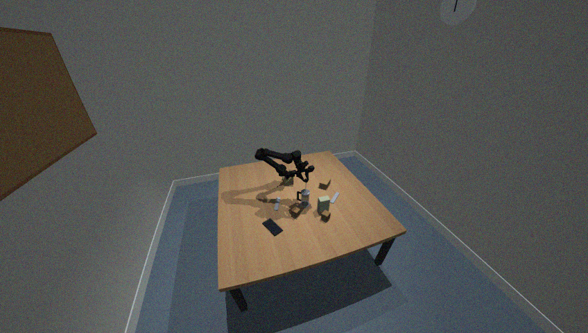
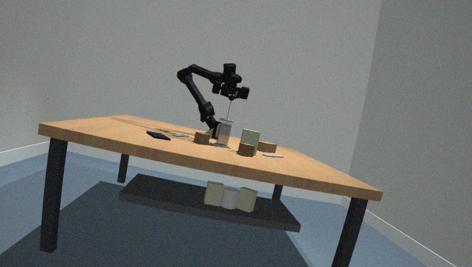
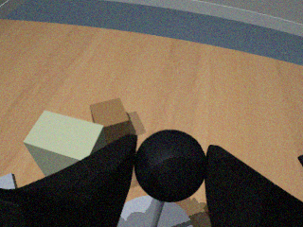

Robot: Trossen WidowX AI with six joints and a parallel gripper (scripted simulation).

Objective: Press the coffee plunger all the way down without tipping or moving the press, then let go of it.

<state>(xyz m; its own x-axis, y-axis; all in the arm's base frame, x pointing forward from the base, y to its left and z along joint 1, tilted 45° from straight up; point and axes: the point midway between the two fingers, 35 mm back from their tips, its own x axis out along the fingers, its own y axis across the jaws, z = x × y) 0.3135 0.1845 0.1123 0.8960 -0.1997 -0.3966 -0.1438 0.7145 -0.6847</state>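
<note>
My gripper tip is 12 cm above the coffee press, 2 cm past it and 1 cm to the left of it. The rest, counted from my gripper tip: black tablet: 29 cm to the right, 24 cm below, 15 cm ahead.
</note>
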